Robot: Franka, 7 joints.
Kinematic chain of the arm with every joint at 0, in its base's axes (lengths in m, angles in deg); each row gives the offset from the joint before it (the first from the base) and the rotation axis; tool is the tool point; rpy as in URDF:
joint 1: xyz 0 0 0.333 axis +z
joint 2: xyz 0 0 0 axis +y
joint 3: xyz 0 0 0.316 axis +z
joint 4: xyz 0.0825 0 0 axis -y
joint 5: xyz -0.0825 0 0.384 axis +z
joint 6: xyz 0 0 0 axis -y
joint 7: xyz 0.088 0 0 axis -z
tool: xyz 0 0 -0.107 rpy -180 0 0
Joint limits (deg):
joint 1: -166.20..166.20
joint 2: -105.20..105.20
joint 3: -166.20..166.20
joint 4: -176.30..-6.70
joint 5: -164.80..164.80
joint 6: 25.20..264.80
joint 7: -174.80..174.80
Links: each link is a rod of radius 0.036 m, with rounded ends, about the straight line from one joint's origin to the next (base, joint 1, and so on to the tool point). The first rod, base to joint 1, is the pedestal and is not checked.
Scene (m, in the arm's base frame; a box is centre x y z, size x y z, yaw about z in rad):
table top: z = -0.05
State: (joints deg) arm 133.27 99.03 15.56 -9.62 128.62 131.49 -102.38
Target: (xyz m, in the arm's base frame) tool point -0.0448 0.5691 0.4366
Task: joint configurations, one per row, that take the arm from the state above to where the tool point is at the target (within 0.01 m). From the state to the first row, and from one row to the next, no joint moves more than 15 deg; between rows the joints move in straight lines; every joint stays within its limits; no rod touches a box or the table.
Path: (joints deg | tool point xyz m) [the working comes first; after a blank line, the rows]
Joints at the target: 112.10 16.89 -11.10 -94.85 144.37 208.73 -102.38
Straight joint move there: clear.

1: 129.74 85.34 11.12 -23.82 131.25 144.36 -102.38 | -0.5648 0.6226 0.1801
2: 126.21 71.65 6.67 -38.03 133.87 157.24 -102.38 | -0.5016 0.6630 0.2310
3: 122.68 57.96 2.23 -52.23 136.50 170.11 -102.38 | -0.4061 0.6868 0.2862
4: 119.15 44.27 -2.21 -66.44 139.12 182.98 -102.38 | -0.2879 0.6830 0.3427
5: 115.63 30.58 -6.65 -80.64 141.75 195.85 -102.38 | -0.1619 0.6440 0.3951
6: 112.10 16.89 -11.10 -94.85 144.37 208.73 -102.38 | -0.0448 0.5691 0.4366

